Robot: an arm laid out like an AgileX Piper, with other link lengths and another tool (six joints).
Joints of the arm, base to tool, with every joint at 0 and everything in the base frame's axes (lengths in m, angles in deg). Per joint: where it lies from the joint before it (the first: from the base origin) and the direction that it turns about. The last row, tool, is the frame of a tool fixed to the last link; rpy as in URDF.
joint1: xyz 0 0 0.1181 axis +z
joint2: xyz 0 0 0 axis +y
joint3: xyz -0.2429 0 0.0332 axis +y
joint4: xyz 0.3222 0 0.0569 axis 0.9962 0 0.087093
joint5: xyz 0 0 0 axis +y
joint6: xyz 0.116 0 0.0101 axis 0.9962 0 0.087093
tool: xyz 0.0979 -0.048 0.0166 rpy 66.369 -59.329 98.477
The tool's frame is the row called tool.
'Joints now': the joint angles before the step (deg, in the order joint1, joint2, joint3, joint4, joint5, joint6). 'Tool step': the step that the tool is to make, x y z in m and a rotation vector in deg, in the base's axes. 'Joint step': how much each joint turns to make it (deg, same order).
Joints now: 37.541 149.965 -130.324 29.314 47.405 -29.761
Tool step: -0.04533 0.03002 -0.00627 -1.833 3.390 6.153
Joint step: 3.821 -0.055 -0.127 0.281 4.652 -0.235
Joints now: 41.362 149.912 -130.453 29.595 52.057 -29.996
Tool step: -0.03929 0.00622 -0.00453 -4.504 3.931 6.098
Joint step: 2.331 -0.624 -0.125 -1.667 7.545 0.186
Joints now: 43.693 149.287 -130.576 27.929 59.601 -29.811
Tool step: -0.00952 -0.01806 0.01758 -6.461 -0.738 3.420
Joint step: 0.696 -2.935 0.197 -6.338 6.732 1.557
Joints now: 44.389 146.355 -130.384 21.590 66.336 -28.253
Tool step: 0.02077 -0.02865 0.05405 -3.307 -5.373 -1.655
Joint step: -1.158 -6.222 0.812 -6.983 3.201 2.685
